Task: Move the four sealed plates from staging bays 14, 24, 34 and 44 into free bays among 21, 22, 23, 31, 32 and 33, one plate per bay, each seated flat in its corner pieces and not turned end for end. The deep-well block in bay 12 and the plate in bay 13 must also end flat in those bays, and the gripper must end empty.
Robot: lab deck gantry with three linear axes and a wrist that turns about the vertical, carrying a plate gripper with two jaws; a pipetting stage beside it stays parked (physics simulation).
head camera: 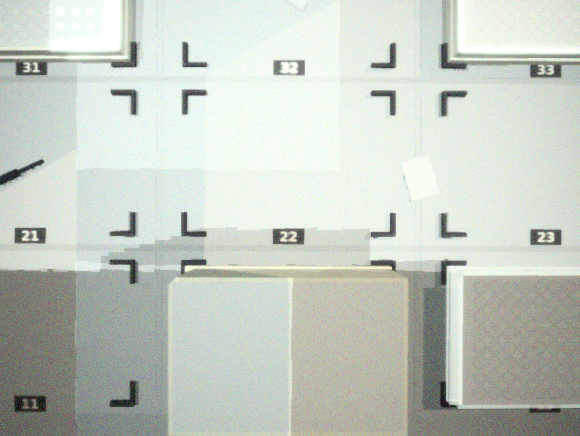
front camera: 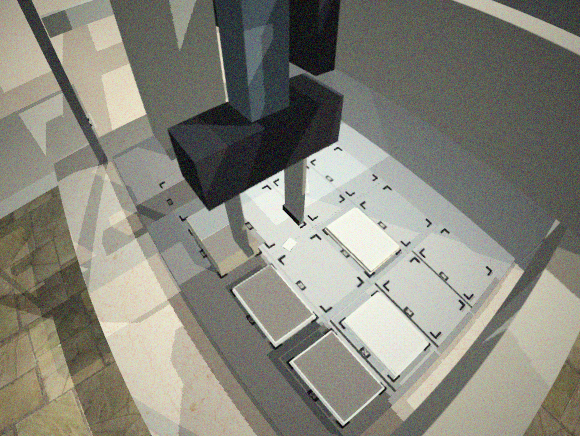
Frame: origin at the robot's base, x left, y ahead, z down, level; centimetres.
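Seen in the pictures: gripper, fingertip midpoint: [front camera: 268, 230]; robot's base, origin of the base link: [front camera: 160, 185].
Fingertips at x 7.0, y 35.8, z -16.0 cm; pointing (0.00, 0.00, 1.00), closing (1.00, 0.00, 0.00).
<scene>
Offsets run from my fingertips to a thing's top centre. "spot": to the spot under its first point.
My gripper [front camera: 271, 234] is open and empty, its jaws hanging over the bay 12 and 22 area; one jaw partly hides the block. The pale deep-well block @(dx -2.7, dy -13.0, dz +11.8 cm) [front camera: 220, 242] [head camera: 287, 355] stands in bay 12. A grey-topped plate with a white rim @(dx -2.7, dy +3.4, dz +14.5 cm) [front camera: 275, 305] [head camera: 522, 340] lies in bay 13. Sealed plates lie in bay 14 @(spot: dx -3.1, dy +20.2, dz +13.1 cm) [front camera: 337, 378] and bay 24 @(spot: dx +7.6, dy +20.3, dz +13.1 cm) [front camera: 387, 335]. Another sealed plate @(dx +18.7, dy +3.4, dz +14.5 cm) [front camera: 362, 240] [head camera: 520, 27] lies in bay 33, and one @(spot: dx +15.7, dy -25.1, dz +14.5 cm) [head camera: 85, 30] in bay 31, its far part cut off by the head view. Bays 34 and 44 hold no plate.
A small white chip @(dx +7.1, dy -4.7, dz +15.9 cm) [front camera: 290, 244] [head camera: 420, 178] lies between bays 22 and 23. A thin black stick @(spot: dx +7.4, dy -29.7, dz +15.6 cm) [head camera: 21, 171] lies in bay 21. Part of a small pale piece @(spot: dx +17.8, dy -12.3, dz +15.3 cm) [head camera: 300, 4] shows in bay 32. The dark parked stage [front camera: 314, 37] hangs behind the gripper column.
</scene>
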